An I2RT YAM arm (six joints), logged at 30 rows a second.
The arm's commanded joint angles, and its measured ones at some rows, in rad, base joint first. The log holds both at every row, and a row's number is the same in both.
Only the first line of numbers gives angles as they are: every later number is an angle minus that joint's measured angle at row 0.
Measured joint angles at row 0:
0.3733 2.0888 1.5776 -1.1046 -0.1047 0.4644
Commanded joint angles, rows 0 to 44:
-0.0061 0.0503 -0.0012 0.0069 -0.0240 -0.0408
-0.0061 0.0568 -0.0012 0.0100 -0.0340 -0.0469
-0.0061 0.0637 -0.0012 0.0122 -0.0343 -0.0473
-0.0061 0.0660 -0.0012 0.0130 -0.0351 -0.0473
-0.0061 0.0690 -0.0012 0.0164 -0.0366 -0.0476
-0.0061 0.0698 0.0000 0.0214 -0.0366 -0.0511
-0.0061 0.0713 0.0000 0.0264 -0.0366 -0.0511
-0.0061 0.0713 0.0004 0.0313 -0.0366 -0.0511
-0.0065 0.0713 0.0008 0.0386 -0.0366 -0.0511
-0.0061 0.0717 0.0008 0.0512 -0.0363 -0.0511
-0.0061 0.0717 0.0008 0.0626 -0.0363 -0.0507
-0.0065 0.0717 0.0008 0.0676 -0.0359 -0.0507
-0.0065 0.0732 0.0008 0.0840 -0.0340 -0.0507
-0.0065 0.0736 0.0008 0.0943 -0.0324 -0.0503
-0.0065 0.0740 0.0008 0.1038 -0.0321 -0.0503
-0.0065 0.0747 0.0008 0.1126 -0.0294 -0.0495
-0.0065 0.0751 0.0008 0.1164 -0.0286 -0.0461
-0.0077 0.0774 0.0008 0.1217 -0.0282 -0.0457
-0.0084 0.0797 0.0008 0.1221 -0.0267 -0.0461
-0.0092 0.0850 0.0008 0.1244 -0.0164 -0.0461
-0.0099 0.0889 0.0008 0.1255 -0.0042 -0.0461
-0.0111 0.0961 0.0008 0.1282 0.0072 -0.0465
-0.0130 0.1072 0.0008 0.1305 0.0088 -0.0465
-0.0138 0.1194 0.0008 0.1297 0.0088 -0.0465
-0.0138 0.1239 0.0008 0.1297 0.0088 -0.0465
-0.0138 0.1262 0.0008 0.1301 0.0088 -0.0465
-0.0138 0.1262 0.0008 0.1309 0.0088 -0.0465
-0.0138 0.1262 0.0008 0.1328 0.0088 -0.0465
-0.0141 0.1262 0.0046 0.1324 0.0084 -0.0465
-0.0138 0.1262 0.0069 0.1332 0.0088 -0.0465
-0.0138 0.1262 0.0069 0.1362 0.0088 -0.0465
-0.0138 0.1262 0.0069 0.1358 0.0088 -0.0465
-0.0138 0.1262 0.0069 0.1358 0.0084 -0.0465
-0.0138 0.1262 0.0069 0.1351 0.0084 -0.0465
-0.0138 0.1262 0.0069 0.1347 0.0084 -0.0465
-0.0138 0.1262 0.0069 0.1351 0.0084 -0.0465
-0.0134 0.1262 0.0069 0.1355 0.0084 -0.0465
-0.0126 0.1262 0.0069 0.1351 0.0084 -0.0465
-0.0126 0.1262 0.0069 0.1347 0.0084 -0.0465
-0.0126 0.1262 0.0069 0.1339 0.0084 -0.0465
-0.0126 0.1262 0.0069 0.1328 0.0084 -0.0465
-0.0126 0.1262 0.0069 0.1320 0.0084 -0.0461
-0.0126 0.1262 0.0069 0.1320 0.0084 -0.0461
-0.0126 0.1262 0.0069 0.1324 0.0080 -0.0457
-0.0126 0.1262 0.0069 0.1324 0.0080 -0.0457
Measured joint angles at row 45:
-0.0088 0.0835 0.0053 0.1297 0.0049 -0.0408
